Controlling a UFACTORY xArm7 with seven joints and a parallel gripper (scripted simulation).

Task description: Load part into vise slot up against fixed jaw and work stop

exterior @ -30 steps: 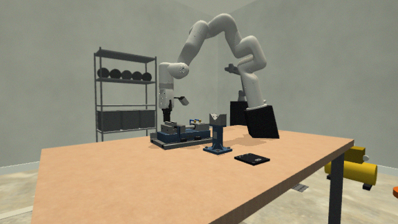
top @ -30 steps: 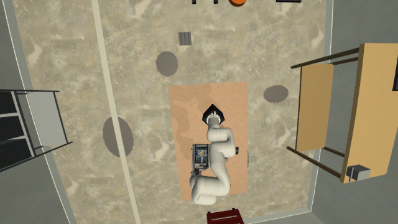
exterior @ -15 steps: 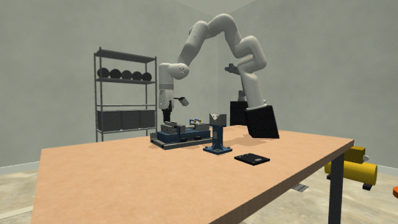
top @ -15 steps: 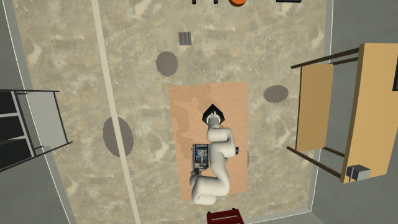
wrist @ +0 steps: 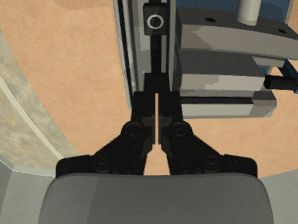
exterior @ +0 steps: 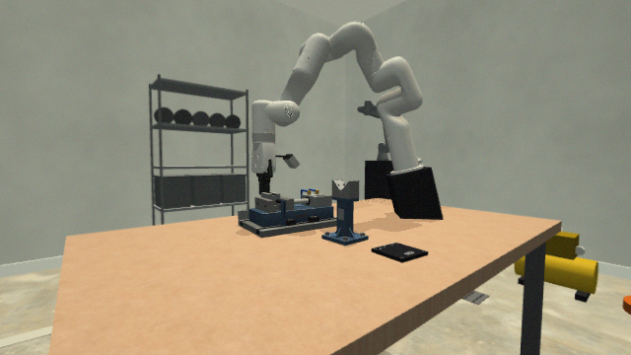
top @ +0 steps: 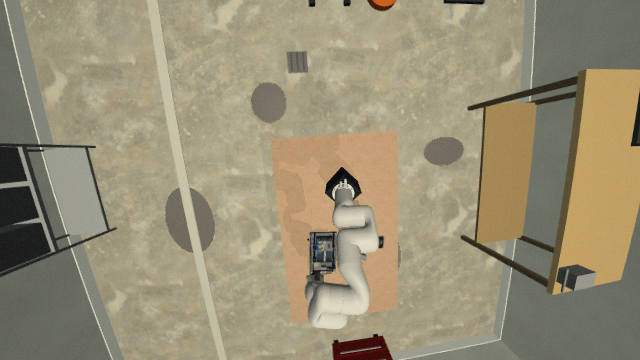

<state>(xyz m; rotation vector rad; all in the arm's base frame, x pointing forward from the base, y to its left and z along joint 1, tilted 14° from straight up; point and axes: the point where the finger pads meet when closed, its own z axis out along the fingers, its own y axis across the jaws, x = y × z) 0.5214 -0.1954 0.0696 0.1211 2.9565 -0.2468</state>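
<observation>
The grey block is 50 mm to the left of my hand and 20 mm below it. The rest, counted from my hand: work stop (10 mm ahead, 110 mm to the left, 30 mm below); then vise rail (70 mm behind, 20 mm to the right, 90 mm below); then moving jaw (30 mm behind, 70 mm to the left, 40 mm below).
</observation>
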